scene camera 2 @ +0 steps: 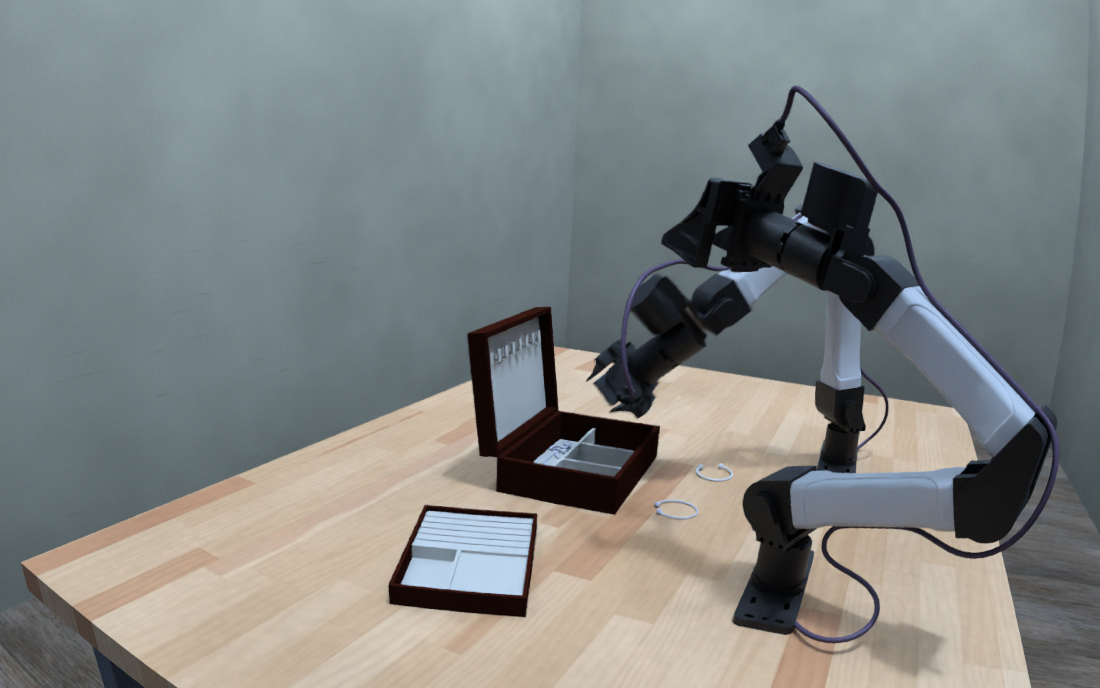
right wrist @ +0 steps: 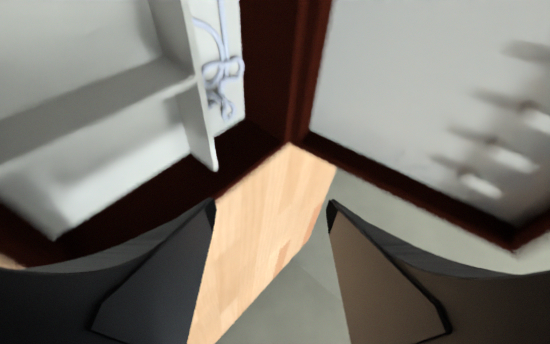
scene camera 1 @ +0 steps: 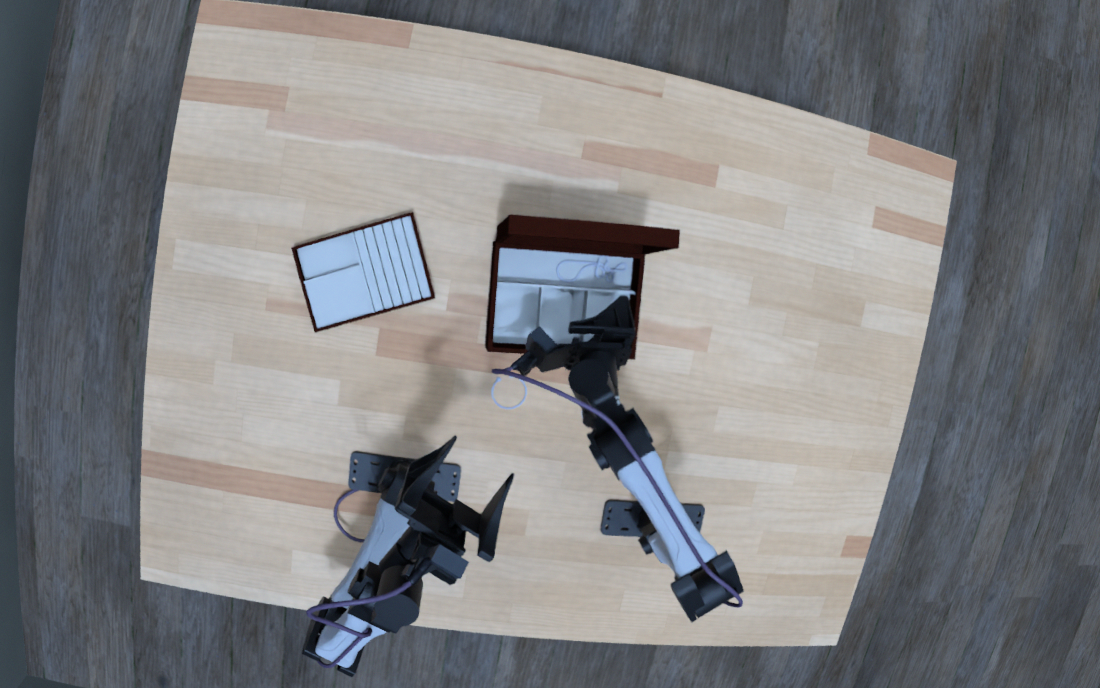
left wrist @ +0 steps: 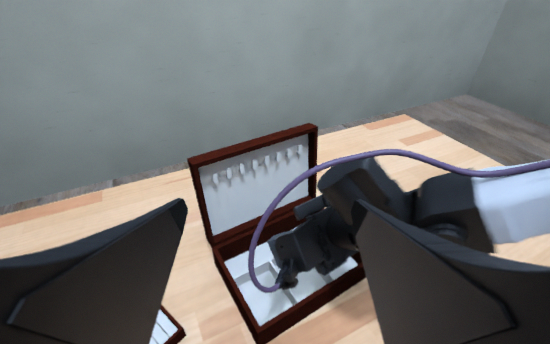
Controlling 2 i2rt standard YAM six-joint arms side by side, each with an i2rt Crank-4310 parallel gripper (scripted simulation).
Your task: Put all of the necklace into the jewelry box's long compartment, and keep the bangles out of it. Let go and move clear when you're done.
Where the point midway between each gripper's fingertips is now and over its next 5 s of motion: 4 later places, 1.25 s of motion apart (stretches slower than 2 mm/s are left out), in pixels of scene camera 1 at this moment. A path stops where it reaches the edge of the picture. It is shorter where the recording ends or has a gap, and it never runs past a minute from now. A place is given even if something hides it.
My left gripper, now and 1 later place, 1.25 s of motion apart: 485,456; 495,458
My right gripper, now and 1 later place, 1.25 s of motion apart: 619,307; 599,300
